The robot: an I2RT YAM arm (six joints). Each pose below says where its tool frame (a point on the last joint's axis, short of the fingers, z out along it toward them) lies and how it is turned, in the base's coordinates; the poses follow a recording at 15 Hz.
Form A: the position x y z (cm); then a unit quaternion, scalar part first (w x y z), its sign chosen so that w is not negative.
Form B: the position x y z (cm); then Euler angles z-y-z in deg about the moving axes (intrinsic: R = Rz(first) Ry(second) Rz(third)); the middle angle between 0 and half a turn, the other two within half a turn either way. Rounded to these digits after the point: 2 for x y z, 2 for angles.
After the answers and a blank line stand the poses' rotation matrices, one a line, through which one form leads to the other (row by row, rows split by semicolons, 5 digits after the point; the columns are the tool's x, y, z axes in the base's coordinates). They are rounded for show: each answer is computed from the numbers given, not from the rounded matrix.
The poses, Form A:
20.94, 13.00, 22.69, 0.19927, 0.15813, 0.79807, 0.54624
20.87, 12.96, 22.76, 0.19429, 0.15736, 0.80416, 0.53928
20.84, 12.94, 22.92, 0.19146, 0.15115, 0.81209, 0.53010
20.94, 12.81, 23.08, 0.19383, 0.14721, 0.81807, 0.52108
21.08, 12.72, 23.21, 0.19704, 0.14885, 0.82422, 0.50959
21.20, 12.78, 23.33, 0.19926, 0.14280, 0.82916, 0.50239
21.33, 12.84, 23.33, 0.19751, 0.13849, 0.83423, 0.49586
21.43, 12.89, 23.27, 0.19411, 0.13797, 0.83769, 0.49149
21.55, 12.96, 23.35, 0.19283, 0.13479, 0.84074, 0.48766
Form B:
20.94, 13.00, 22.69, 58.75, 108.89, 81.17
20.87, 12.96, 22.76, 59.12, 110.05, 81.26
20.84, 12.94, 22.92, 59.60, 111.39, 80.68
20.94, 12.81, 23.08, 59.39, 112.45, 79.80
21.08, 12.72, 23.21, 58.62, 113.77, 79.10
21.20, 12.78, 23.33, 58.59, 114.57, 78.14
21.33, 12.84, 23.33, 58.86, 115.48, 77.71
21.43, 12.89, 23.27, 59.10, 116.20, 77.80
21.55, 12.96, 23.35, 59.32, 116.74, 77.53

-0.87057 0.03470 0.49081; 0.47009 0.35324 0.80885; -0.14531 0.93489 -0.32383
-0.87498 0.04353 0.48220; 0.46264 0.36883 0.80618; -0.14276 0.92848 -0.34286
-0.88099 0.04251 0.47122; 0.44848 0.39229 0.80310; -0.15072 0.91886 -0.36467
-0.88152 0.03885 0.47055; 0.44286 0.41361 0.79549; -0.16372 0.90962 -0.38181
-0.87804 0.04455 0.47651; 0.44619 0.43632 0.78137; -0.17310 0.89869 -0.40299
-0.87981 0.03660 0.47392; 0.43702 0.45442 0.77622; -0.18695 0.89003 -0.41580
-0.88362 0.03519 0.46688; 0.42694 0.46989 0.77261; -0.19219 0.88202 -0.43023
-0.88657 0.04035 0.46083; 0.42196 0.47880 0.76987; -0.18959 0.87699 -0.44152
-0.88930 0.03858 0.45570; 0.41471 0.48804 0.76800; -0.19277 0.87197 -0.45001

